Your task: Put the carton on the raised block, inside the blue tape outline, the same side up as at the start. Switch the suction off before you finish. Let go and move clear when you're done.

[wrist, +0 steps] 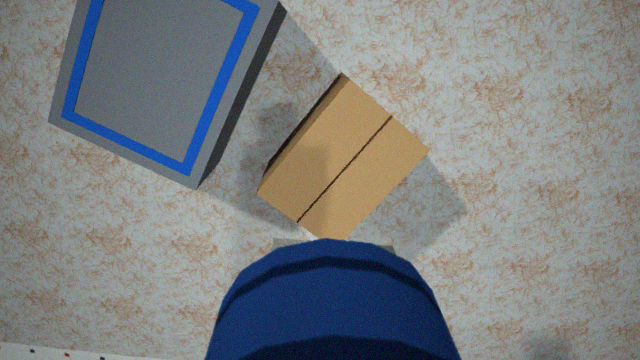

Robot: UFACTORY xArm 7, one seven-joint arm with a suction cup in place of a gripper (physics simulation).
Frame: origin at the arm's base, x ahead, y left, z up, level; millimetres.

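Seen in the pictures: hand, its tool point: (328, 326).
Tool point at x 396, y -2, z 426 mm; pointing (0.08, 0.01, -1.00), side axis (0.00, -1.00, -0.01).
Observation:
A point is followed by its place in that frame.
The tan carton (345, 160) @(y -33, x 309, z 79 mm) lies on the mottled table near the middle of the wrist view, with a dark seam running across its upper face. It is turned at an angle to the raised block. The raised grey block (200, 181) @(y 154, x 284, z 62 mm) is at the upper left, apart from the carton. The blue tape outline (215, 97) @(y 116, x 391, z 69 mm) runs around its top face, partly cut off by the top of the view. My gripper (332, 295) shows as a dark blue rounded body at the bottom centre, above the table and off the carton. It covers the carton's lowest corner; the cup's tip is hidden. The gripper is open, holding nothing.
A pale strip (85, 352) with small dark and red marks shows at the lower left edge. Shadows lie between the block and the carton, and to the lower right of the carton. The block's dark side wall faces the carton.

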